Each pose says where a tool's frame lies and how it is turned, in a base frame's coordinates. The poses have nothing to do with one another.
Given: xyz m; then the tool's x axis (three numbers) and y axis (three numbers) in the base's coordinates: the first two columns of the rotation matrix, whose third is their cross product.
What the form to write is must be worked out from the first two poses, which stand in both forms.
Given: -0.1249 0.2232 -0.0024 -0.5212 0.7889 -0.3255 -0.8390 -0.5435 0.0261
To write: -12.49 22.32 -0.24 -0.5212 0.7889 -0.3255 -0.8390 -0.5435 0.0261
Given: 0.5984 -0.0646 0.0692 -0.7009 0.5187 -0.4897 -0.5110 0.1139 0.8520
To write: 59.84 -6.46 6.92 -0.7009 0.5187 -0.4897 -0.5110 0.1139 0.8520
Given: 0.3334 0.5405 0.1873 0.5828 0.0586 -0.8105 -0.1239 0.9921 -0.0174
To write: 33.34 54.05 18.73 0.5828 0.0586 -0.8105 -0.1239 0.9921 -0.0174
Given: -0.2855 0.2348 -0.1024 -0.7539 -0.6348 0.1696 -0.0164 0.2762 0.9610
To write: -28.55 23.48 -10.24 -0.7539 -0.6348 0.1696 -0.0164 0.2762 0.9610
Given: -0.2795 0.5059 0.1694 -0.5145 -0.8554 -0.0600 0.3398 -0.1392 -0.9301
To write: -27.95 50.59 16.94 -0.5145 -0.8554 -0.0600 0.3398 -0.1392 -0.9301
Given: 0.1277 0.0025 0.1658 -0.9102 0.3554 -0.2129 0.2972 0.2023 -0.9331
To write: 12.77 0.25 16.58 -0.9102 0.3554 -0.2129 0.2972 0.2023 -0.9331
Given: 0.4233 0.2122 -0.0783 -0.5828 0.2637 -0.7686 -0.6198 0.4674 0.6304
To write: 42.33 21.22 -7.83 -0.5828 0.2637 -0.7686 -0.6198 0.4674 0.6304
